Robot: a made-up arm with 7 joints.
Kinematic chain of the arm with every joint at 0, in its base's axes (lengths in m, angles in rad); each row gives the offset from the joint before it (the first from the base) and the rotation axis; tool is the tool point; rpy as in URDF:
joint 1: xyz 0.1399 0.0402 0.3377 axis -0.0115 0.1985 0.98
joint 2: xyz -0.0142 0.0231 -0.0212 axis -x
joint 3: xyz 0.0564 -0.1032 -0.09 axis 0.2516 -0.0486 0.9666
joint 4: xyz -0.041 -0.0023 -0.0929 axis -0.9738 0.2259 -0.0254
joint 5: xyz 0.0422 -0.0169 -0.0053 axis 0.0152 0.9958 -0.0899
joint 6: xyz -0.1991 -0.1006 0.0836 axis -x
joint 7: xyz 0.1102 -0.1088 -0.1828 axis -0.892 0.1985 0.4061
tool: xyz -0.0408 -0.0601 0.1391 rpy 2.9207 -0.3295 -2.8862
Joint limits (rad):
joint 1: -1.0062..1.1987
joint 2: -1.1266..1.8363
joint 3: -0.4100..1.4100
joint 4: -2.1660..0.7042
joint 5: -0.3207..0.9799
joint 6: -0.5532..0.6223
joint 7: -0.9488..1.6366
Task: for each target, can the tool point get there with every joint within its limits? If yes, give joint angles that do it. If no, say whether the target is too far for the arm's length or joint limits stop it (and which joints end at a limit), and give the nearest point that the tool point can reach.
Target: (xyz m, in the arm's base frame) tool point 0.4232 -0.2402 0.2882
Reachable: yes | joints 0.4581 1.3219 1.2524 -1.5615 0.6272 0.5213 0.7526
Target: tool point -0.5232 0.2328 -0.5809
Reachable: no: too far | nearest point -0.2493 0.1546 -0.1957 | short by 0.479 m
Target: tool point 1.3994 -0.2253 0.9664
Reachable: no: too far | nearest point 0.6768 -0.0735 0.6030 | short by 0.823 m
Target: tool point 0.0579 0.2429 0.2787
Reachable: no: joint limits stop it (at a limit: joint 2, joint 4, joint 5, joint 7) | nearest point 0.0444 0.2669 0.2143 | short by 0.070 m
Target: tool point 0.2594 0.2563 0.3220
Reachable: no: joint limits stop it (at a limit: joint 1, joint 3, joint 5, joint 6) | nearest point 0.2959 0.2403 0.3583 | short by 0.054 m
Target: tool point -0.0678 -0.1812 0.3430
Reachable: yes | joints -0.6859 1.3579 0.2994 -1.7287 0.1042 -0.3461 1.2602
